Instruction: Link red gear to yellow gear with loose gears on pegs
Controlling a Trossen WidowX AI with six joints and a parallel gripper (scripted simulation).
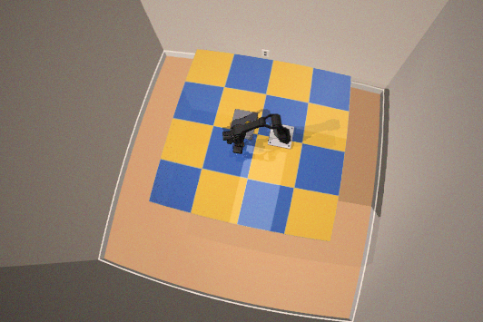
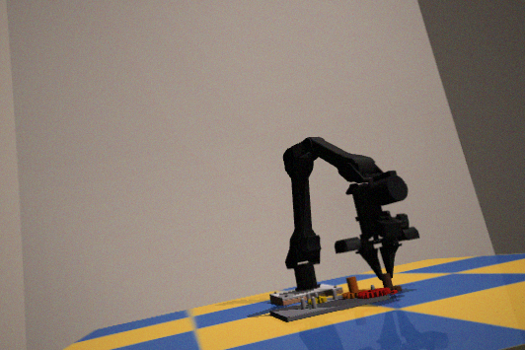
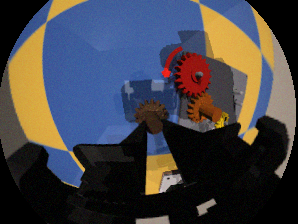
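The yellow gear is 10 mm ahead of my gripper tip, 160 mm to the right of it and 10 mm below it. The rest, counted from my gripper tip: red arrow (90 mm ahead, 10 mm to the right, 20 mm below); red gear (70 mm ahead, 50 mm to the right, 10 mm below); orange gear (30 mm ahead, 80 mm to the right).
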